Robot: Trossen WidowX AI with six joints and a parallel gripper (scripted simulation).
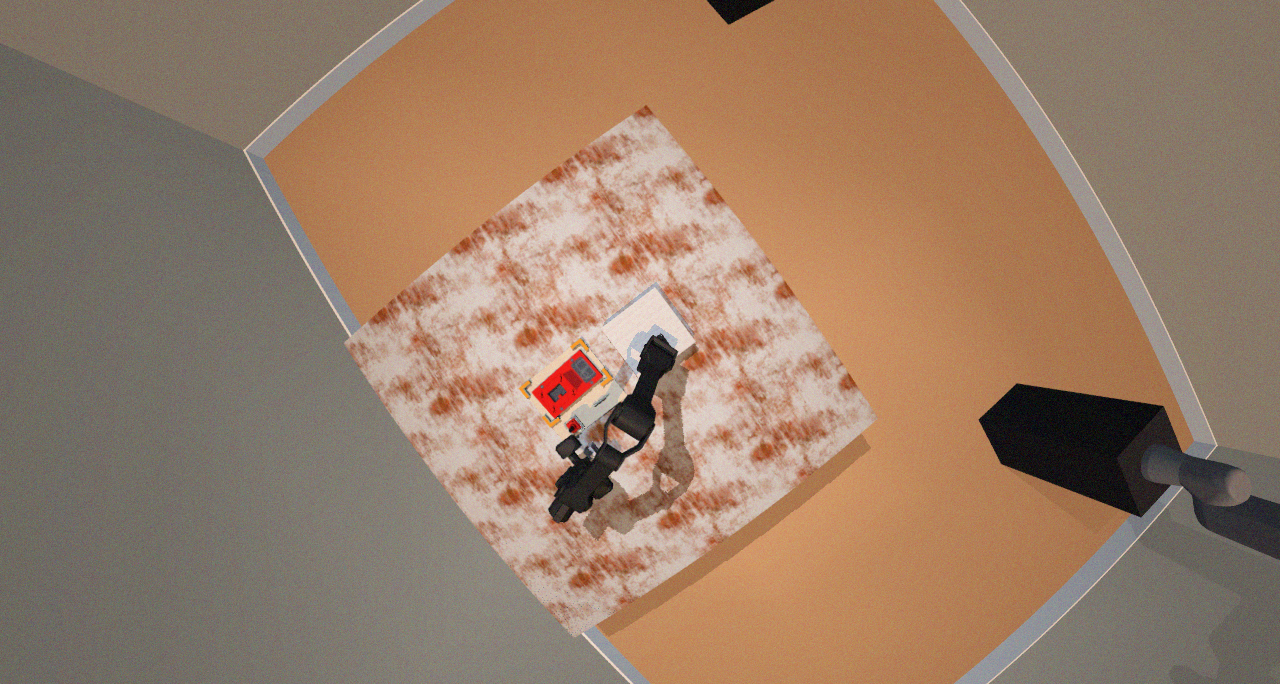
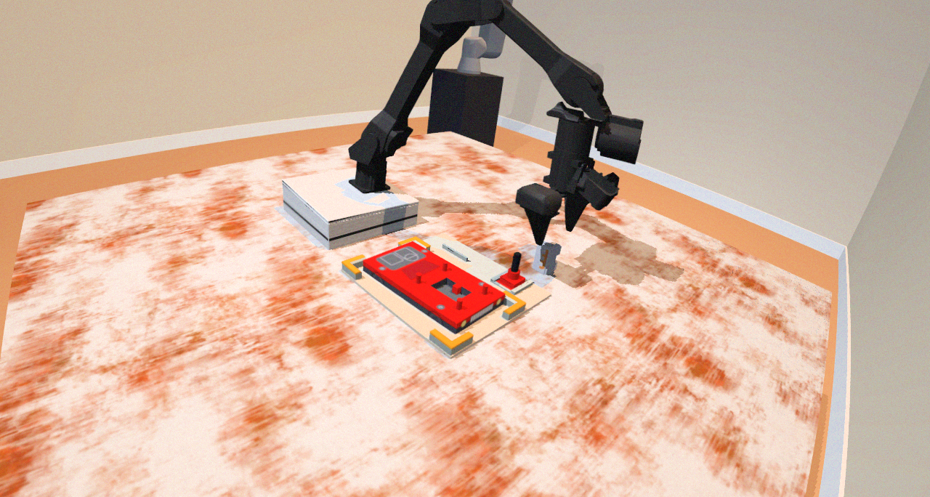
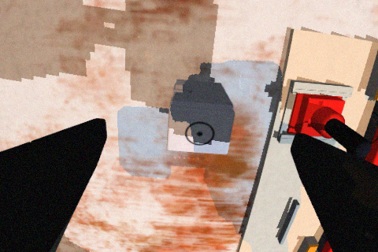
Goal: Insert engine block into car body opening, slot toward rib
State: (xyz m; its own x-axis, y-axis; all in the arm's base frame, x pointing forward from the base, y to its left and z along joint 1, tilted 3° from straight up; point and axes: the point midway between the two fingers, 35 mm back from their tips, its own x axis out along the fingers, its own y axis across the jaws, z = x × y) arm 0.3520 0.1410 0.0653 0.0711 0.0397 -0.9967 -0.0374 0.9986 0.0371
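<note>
Now: gripper tip 40 mm above the engine block.
</note>
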